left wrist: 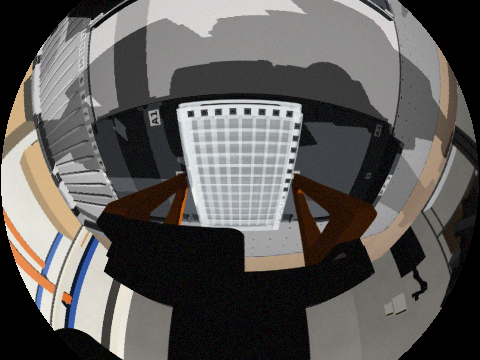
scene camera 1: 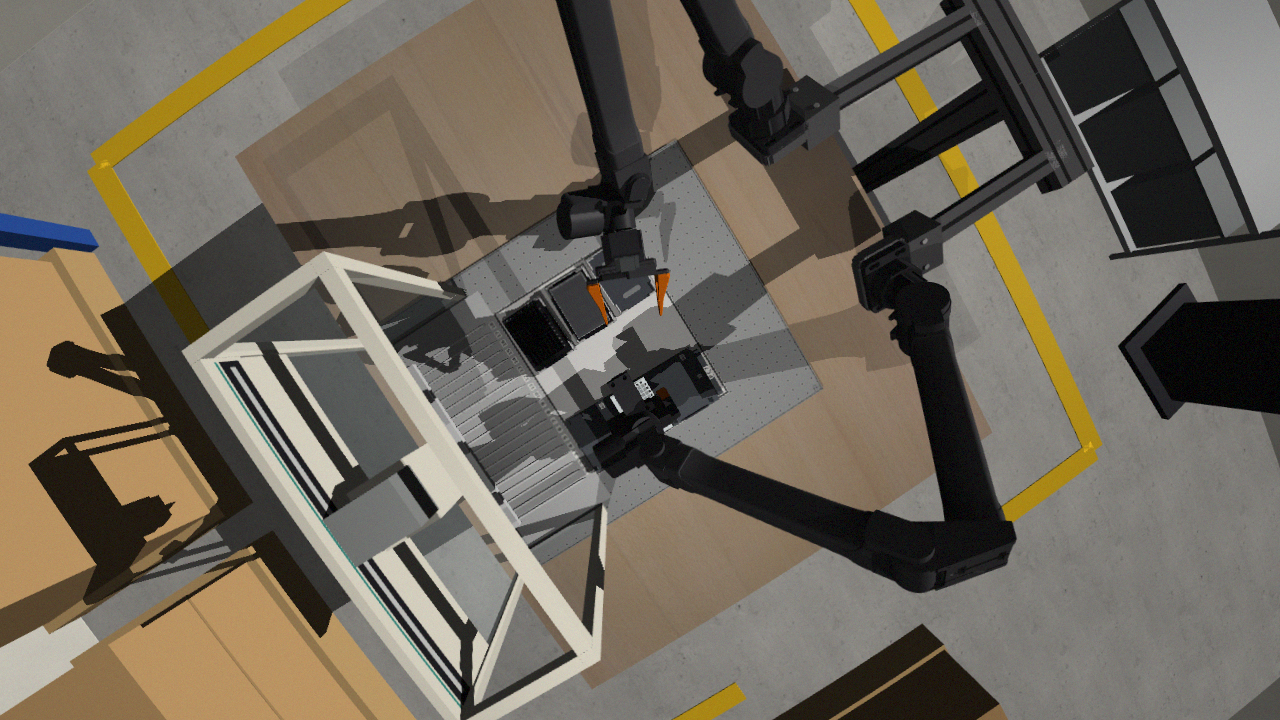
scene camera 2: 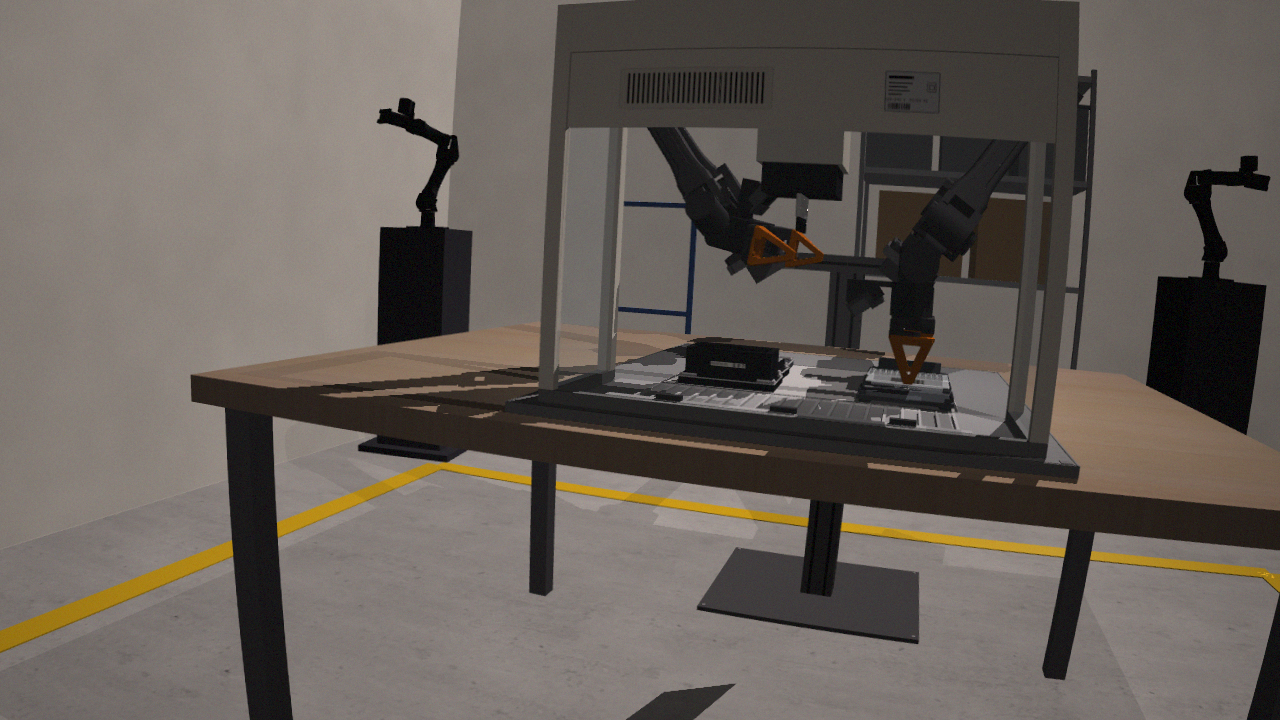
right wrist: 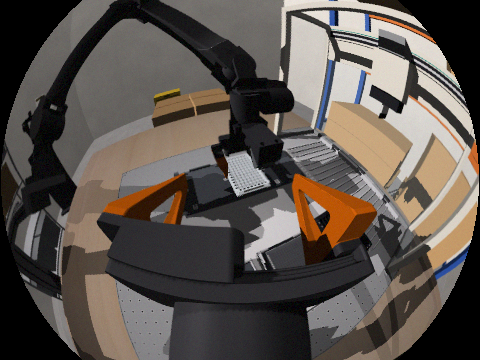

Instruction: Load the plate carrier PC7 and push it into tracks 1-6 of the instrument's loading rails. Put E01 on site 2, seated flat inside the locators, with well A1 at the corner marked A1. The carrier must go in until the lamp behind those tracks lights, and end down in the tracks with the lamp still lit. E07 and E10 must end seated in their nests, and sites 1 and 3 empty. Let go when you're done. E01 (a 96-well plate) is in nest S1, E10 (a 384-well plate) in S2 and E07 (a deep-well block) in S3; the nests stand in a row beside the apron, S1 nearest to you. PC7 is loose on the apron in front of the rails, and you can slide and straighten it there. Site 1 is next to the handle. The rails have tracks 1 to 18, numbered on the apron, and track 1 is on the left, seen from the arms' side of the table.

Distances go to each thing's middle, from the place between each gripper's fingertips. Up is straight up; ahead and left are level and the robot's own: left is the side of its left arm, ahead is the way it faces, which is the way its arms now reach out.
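White plate E01 [left wrist: 239, 204]: 1 cm below my left hand [scene camera 1: 641, 412]. Carrier PC7 [scene camera 1: 686, 376]: 1 cm behind my left hand, 1 cm below.
Carrier PC7: my right hand [scene camera 1: 633, 319] 11 cm short of it, 17 cm to the right, 18 cm above. White plate E01: 11 cm ahead of my right hand, 17 cm to the left, 18 cm below.
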